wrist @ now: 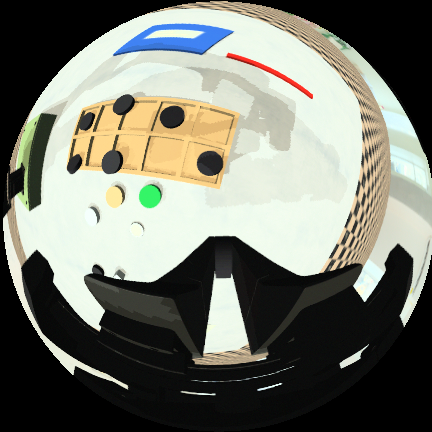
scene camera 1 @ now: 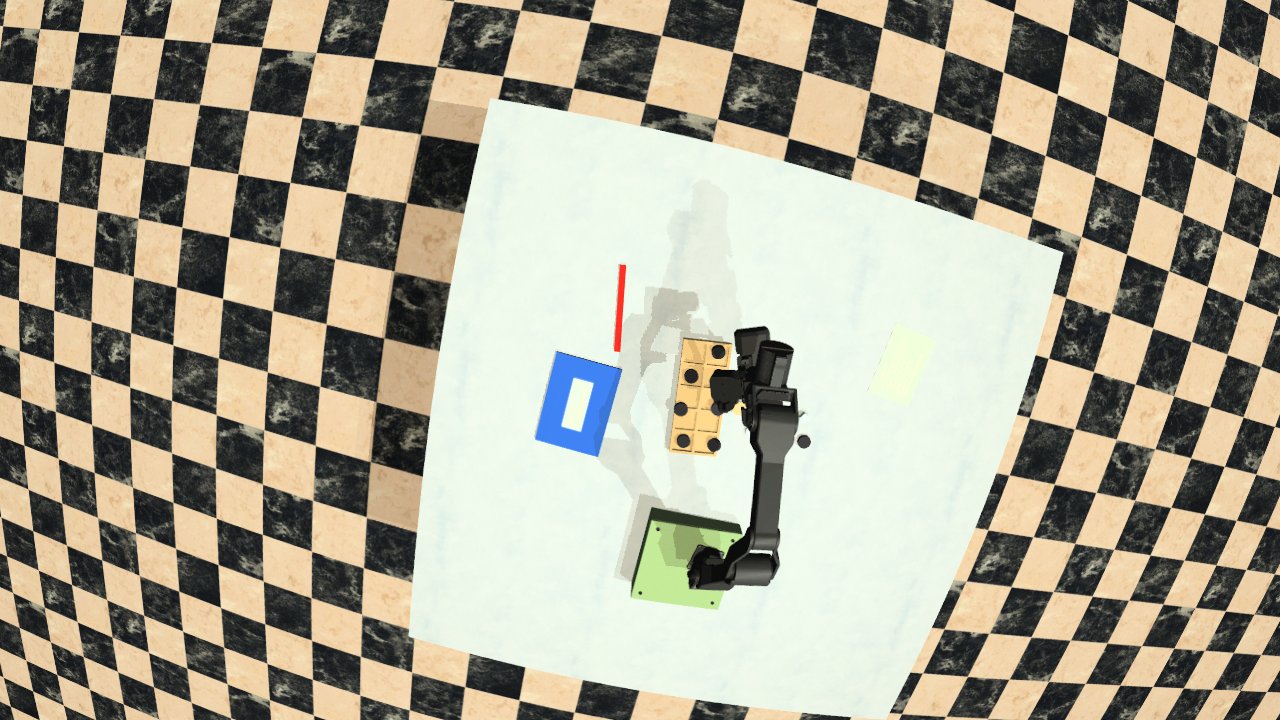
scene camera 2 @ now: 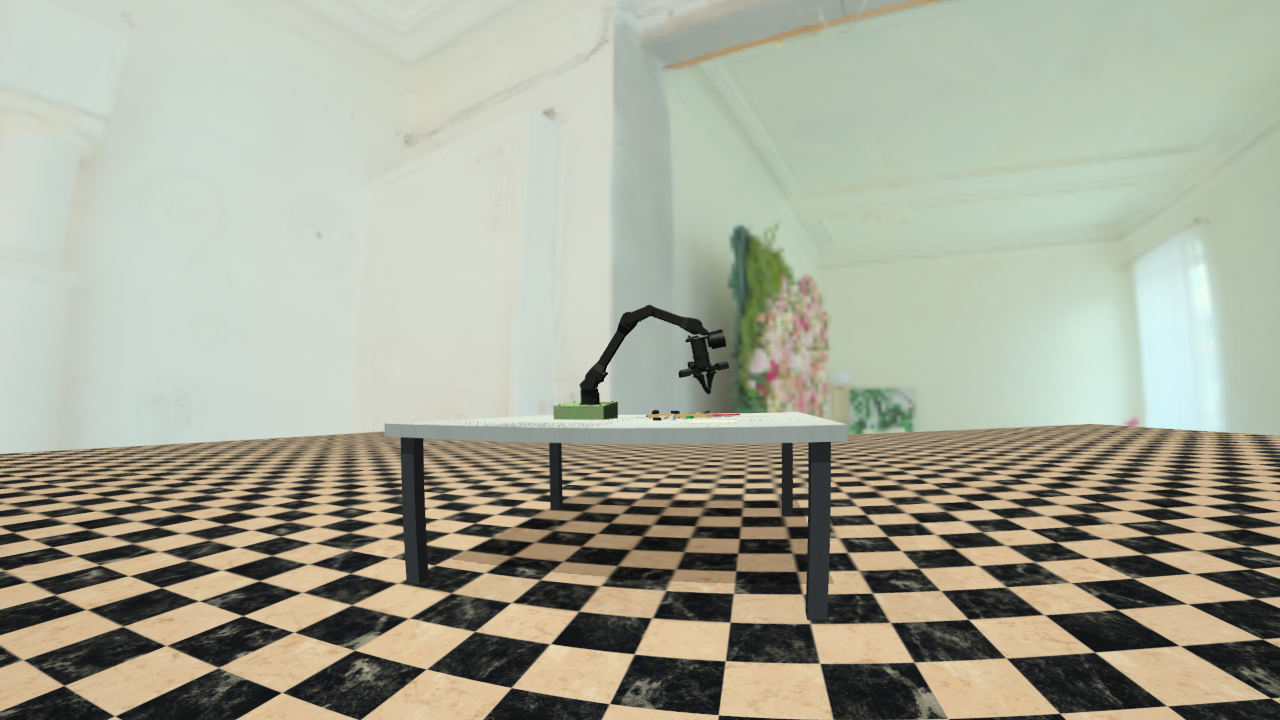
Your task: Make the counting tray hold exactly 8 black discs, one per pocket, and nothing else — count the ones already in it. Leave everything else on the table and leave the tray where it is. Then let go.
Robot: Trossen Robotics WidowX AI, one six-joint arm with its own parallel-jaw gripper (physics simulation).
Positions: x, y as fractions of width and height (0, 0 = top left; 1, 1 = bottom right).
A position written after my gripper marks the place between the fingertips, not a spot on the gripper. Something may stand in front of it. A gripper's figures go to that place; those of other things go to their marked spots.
Labels:
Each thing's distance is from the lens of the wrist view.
my gripper (wrist: 0.51, 0.56): 0.10 m
tan counting tray (wrist: 0.34, 0.34): 0.18 m

